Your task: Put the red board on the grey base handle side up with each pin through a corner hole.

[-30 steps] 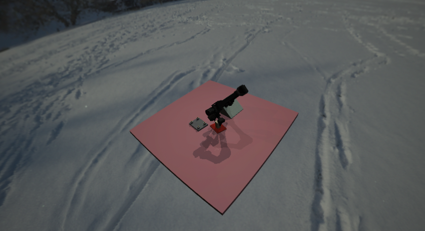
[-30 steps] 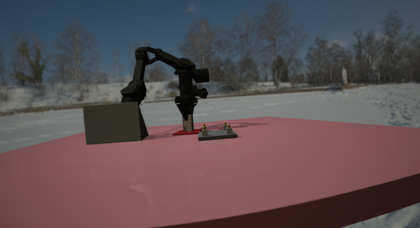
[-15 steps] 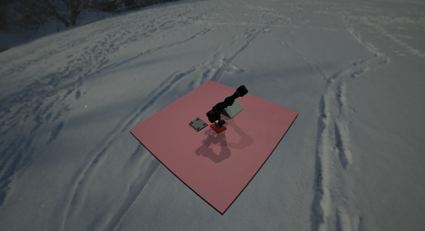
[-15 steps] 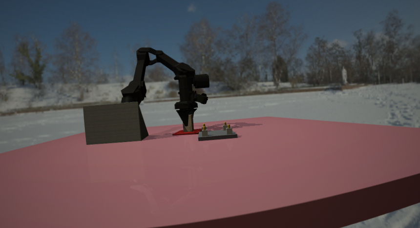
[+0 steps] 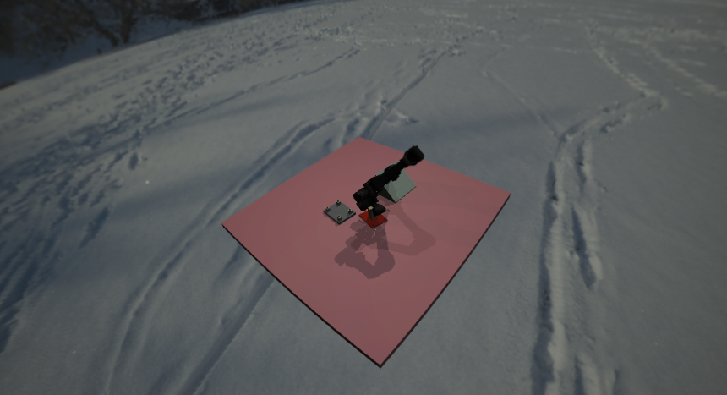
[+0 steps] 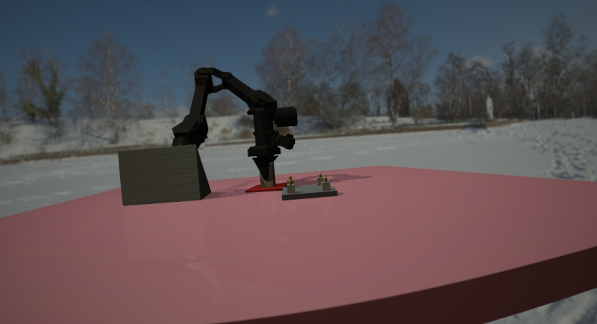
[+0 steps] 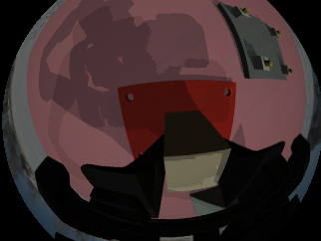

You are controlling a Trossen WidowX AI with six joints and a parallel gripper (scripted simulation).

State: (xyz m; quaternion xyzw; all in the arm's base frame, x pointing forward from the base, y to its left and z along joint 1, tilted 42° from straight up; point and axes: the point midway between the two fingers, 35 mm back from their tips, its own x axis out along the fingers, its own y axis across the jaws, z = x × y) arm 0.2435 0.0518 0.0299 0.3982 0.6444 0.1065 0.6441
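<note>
Now: the grey base 200 mm to the right of my gripper tip, 60 mm ahead of it and 20 mm below it. From my gripper tip the other things lie so: flat red board (10 mm below).
</note>
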